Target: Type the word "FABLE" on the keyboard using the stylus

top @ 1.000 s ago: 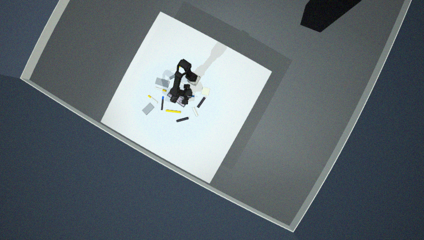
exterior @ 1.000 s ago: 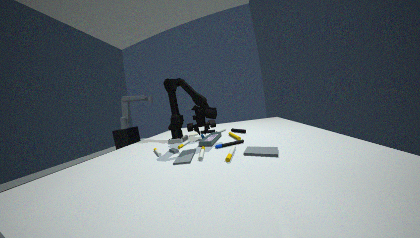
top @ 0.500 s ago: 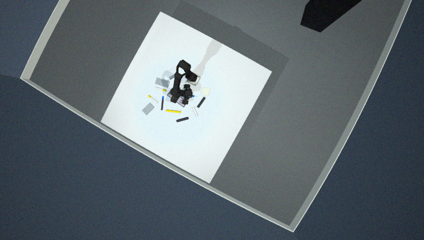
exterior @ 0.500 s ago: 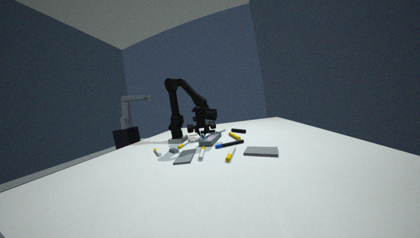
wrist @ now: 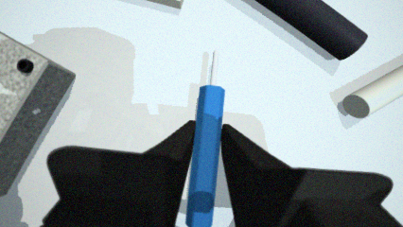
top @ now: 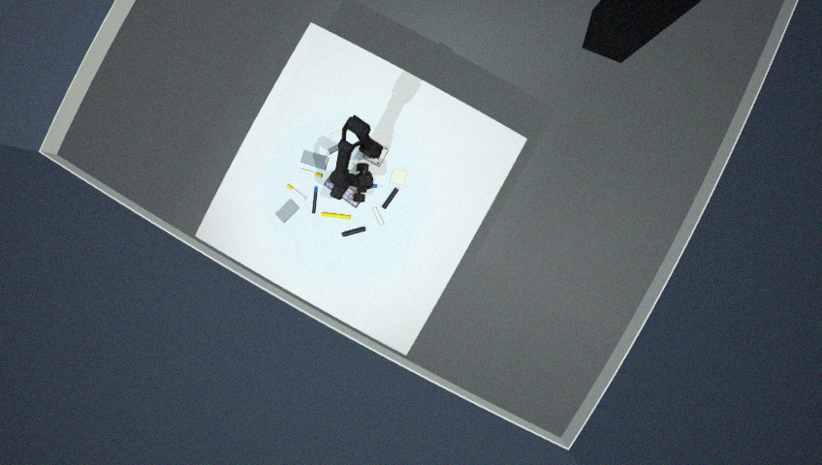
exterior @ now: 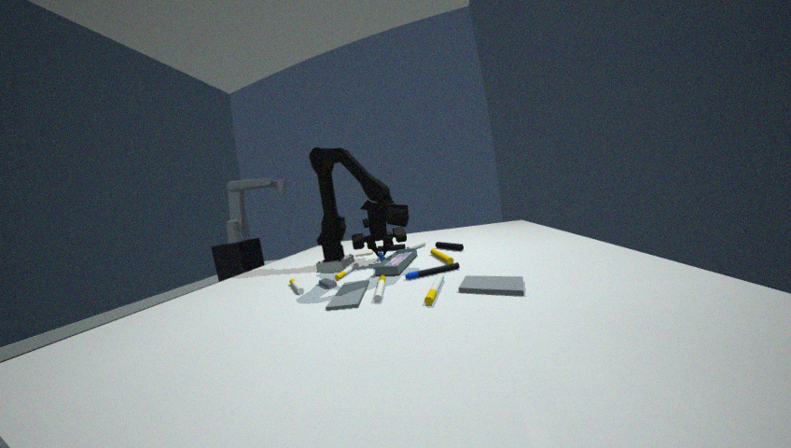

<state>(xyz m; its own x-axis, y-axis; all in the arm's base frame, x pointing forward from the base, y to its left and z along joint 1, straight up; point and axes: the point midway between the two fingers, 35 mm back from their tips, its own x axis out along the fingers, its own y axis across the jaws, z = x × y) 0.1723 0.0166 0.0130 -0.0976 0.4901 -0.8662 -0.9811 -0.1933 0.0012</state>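
Now: the cream block 80 mm behind my gripper tip and 120 mm to the left of it. Also, from my gripper tip: stylus (10 mm to the left); white cylinder (140 mm ahead, 80 mm to the left).
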